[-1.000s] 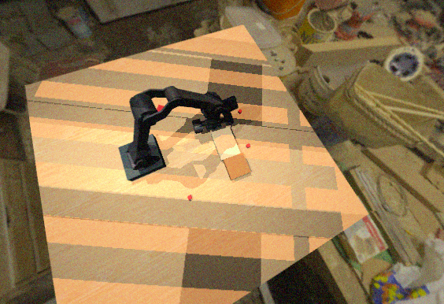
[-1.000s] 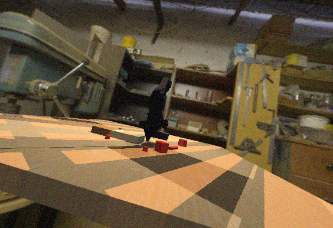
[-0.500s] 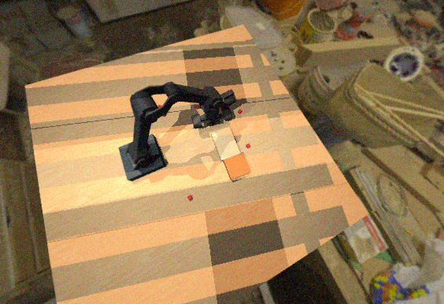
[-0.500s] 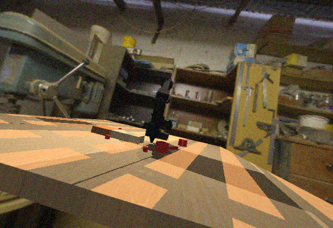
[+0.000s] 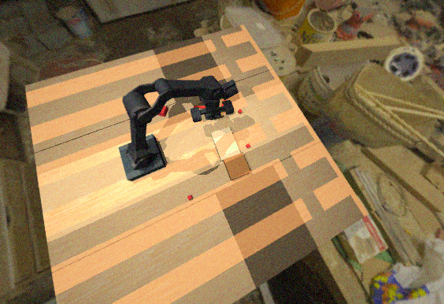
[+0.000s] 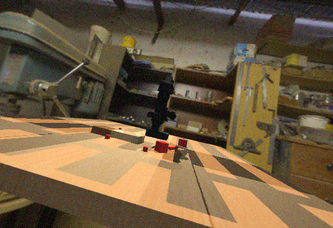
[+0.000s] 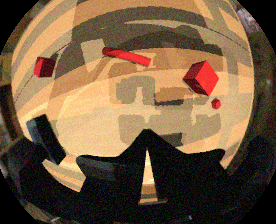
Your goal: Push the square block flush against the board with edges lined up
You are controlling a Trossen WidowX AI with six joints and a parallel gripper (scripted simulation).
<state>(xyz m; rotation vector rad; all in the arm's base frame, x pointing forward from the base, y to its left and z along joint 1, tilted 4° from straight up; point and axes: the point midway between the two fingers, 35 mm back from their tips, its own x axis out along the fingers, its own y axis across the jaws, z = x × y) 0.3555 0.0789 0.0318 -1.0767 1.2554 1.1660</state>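
Now: the pale board 20 mm ahead of my gripper tip, 130 mm to the right of it and 40 mm below it. Round my gripper tip: brown square block (20 mm ahead, 250 mm to the right, 40 mm below); thin red strip (20 mm behind, 110 mm to the left, 50 mm below).
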